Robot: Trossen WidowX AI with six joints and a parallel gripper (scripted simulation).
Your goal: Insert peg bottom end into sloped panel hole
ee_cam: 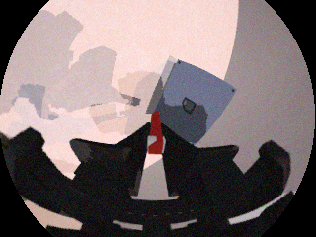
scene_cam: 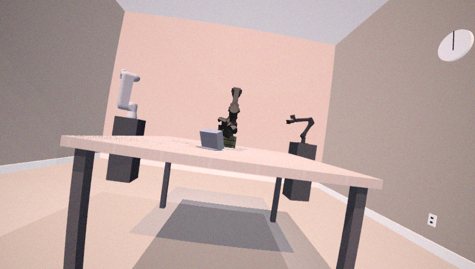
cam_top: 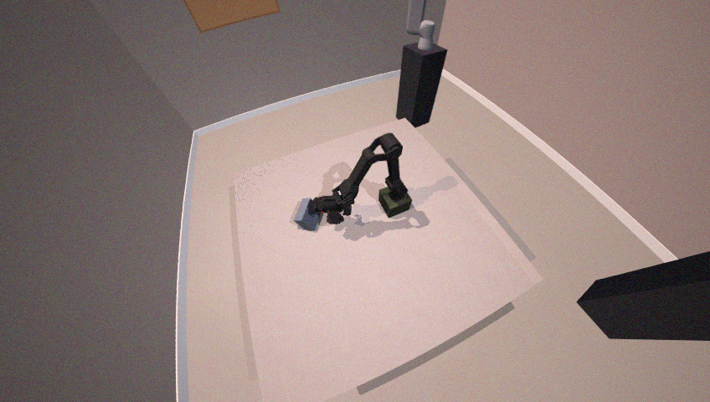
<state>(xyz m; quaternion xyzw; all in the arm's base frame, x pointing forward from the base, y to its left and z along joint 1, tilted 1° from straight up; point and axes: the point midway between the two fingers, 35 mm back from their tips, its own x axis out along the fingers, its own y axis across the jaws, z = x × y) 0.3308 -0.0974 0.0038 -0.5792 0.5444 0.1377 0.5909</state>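
Now: the sloped panel 90 mm ahead of my gripper tip, 30 mm to the right of it and 20 mm below it. Also, from my gripper tip: red peg: 10 mm to the left, 10 mm behind, 10 mm above.
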